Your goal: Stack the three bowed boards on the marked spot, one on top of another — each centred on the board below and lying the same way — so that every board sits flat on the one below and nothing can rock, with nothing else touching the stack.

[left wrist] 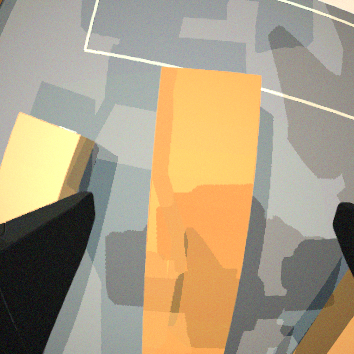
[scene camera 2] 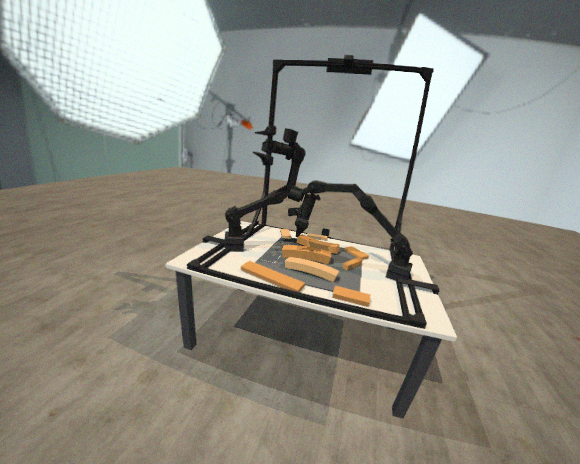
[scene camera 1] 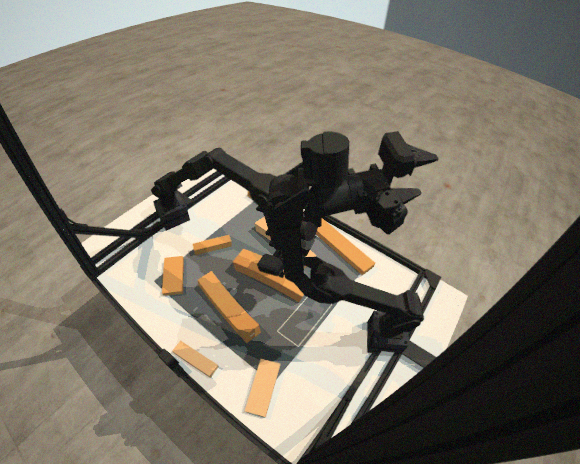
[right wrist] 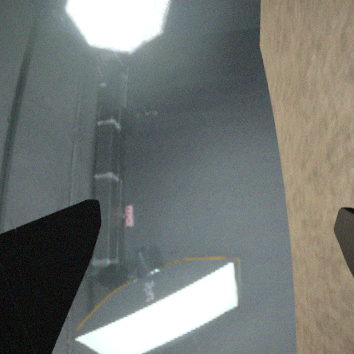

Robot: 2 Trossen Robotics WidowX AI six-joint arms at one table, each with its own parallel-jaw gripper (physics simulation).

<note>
My left gripper [scene camera 1: 289,265] is open, with nothing in its grasp. My right gripper [scene camera 1: 428,175] is open, with nothing in its grasp. Also in view: a marked spot [scene camera 2: 272,258].
My left gripper also shows in the left wrist view [left wrist: 218,209]. My right gripper is seen too in the right wrist view [right wrist: 221,216]. The marked spot also shows in the left wrist view [left wrist: 98,75].
</note>
